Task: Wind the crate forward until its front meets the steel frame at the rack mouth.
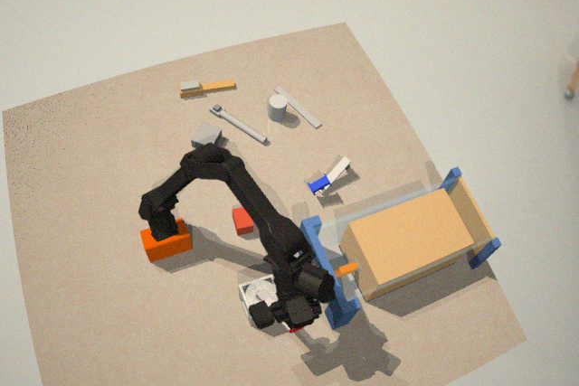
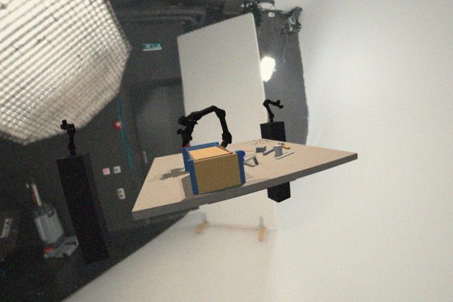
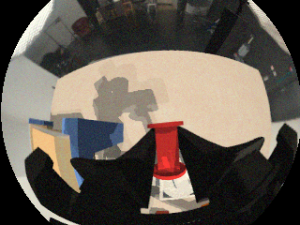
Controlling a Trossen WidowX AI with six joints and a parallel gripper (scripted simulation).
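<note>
The red-knobbed winch handle is 60 mm to the left of my gripper tip, 40 mm below it and 10 mm behind it. Also, from my gripper tip: hand winch: 120 mm below, 110 mm to the left, 40 mm behind; then blue steel frame: 140 mm ahead, 100 mm to the left, 40 mm below; then red knob: 20 mm to the left, 10 mm below.
</note>
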